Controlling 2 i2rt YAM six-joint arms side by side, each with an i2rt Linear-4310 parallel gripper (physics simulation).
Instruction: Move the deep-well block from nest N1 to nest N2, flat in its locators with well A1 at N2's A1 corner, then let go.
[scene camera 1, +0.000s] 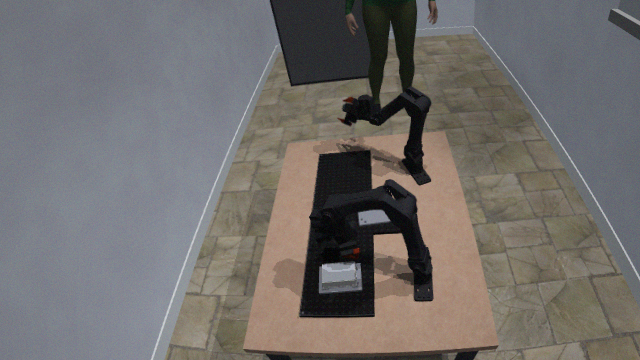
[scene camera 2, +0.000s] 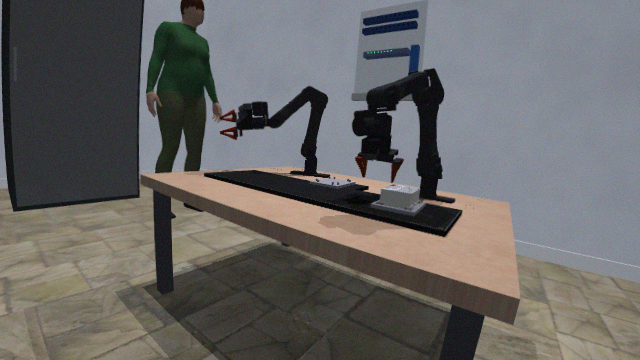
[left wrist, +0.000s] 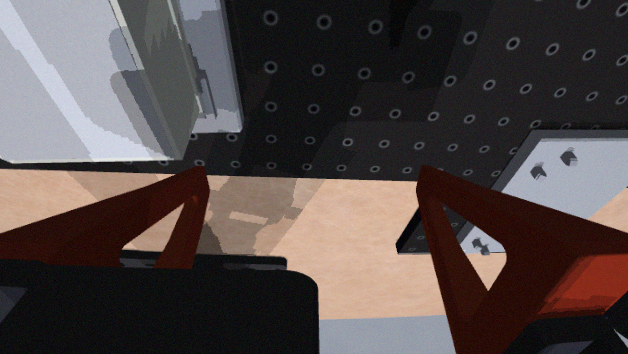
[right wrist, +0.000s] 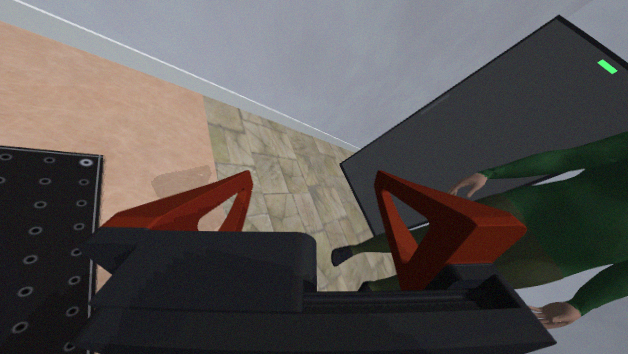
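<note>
The pale deep-well block sits on a light grey nest plate, upright and seemingly flat. A second nest plate has small dark locators and carries no block. I cannot read nest labels or the A1 mark. My left gripper is open and empty, pointing down above the board. It hangs higher than the block and to its left in scene camera 2. My right gripper is open and empty, far from both nests.
The black perforated board lies on the wooden table. The left arm partly hides the second nest in scene camera 1. A person in green stands beyond the table near a dark cabinet.
</note>
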